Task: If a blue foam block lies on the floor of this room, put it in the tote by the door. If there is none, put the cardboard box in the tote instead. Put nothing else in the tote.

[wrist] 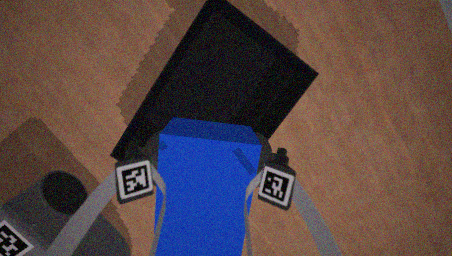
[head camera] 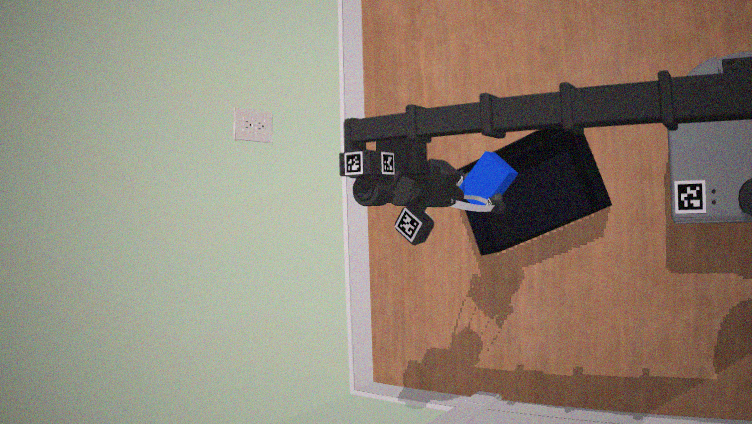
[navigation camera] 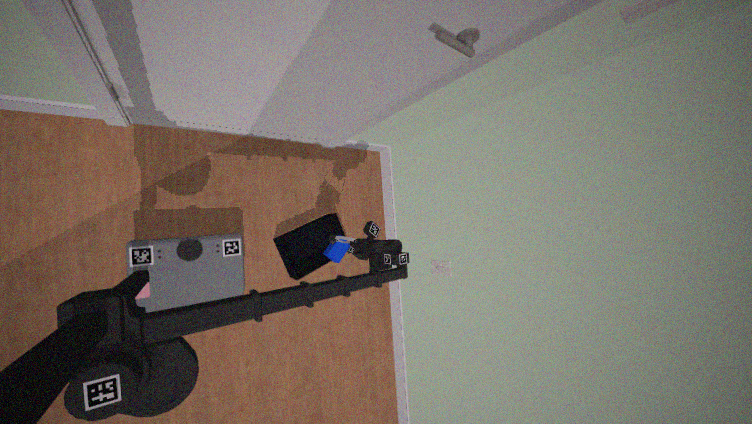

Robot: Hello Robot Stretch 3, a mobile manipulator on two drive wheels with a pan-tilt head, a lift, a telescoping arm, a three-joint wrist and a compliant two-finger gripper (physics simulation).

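Pixels of known places: gripper, fingertip midpoint: [wrist: 209, 149] [head camera: 484, 191] [navigation camera: 338, 244]; robot's base, link origin: [navigation camera: 189, 248].
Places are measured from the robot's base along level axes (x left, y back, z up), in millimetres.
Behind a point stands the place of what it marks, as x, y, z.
Observation:
The blue foam block [head camera: 487, 176] @(-477, 47, 330) [navigation camera: 335, 251] @(-467, 45, 330) [wrist: 205, 200] @(-491, 36, 330) is held between the fingers of my gripper [head camera: 480, 190] @(-503, 21, 288) [navigation camera: 343, 244] @(-503, 21, 288) [wrist: 209, 149] @(-503, 21, 288), which is shut on it. The black tote [head camera: 542, 229] @(-456, -58, 101) [navigation camera: 289, 258] @(-392, 88, 3) [wrist: 172, 75] @(-469, -60, 3) stands on the floor. In the head view the block overlaps the tote's wall-side end. In the wrist view the block's far end overlaps the tote's near part and hides some of it. The block's height above the rim is hard to tell. The tote's inside is very dark. The cardboard box does not show in these views.
My arm [head camera: 531, 110] @(-274, 103, 641) [navigation camera: 279, 302] @(-158, 104, 644) reaches past the tote to the green wall [head camera: 184, 237] @(-996, -50, 594) [navigation camera: 526, 237] @(-996, 35, 811). My grey base [head camera: 705, 152] @(-97, 82, 160) [navigation camera: 200, 281] @(-26, 108, 160) is on the tote's other side. A pale door [navigation camera: 226, 68] @(-86, -475, 522) with a handle [navigation camera: 455, 41] @(-466, -432, 933) is beyond the tote. A socket [head camera: 253, 125] @(-993, 187, 401) is on the wall.

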